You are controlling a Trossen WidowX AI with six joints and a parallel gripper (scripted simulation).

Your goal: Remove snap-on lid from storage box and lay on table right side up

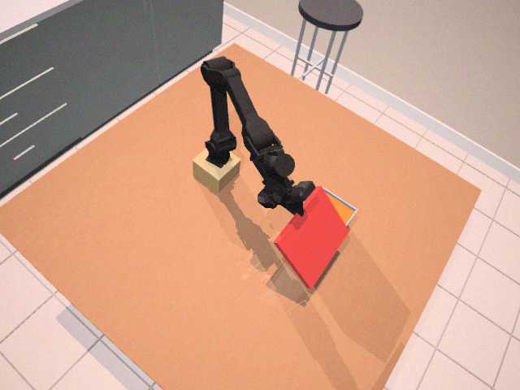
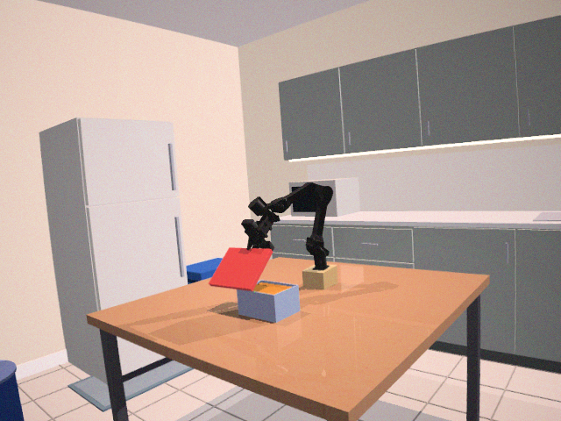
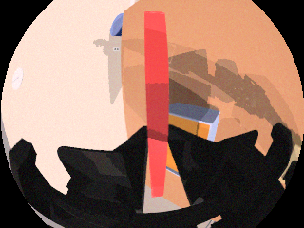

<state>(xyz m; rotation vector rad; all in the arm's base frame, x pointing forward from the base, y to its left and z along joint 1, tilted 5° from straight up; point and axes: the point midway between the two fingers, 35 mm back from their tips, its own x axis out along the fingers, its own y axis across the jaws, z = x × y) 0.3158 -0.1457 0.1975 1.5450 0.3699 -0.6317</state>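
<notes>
Now: the red lid 60 mm ahead of my gripper tip, 50 mm below it and 10 mm to the right of it. Round my gripper tip: storage box 180 mm below, 120 mm to the left, 60 mm ahead.
</notes>
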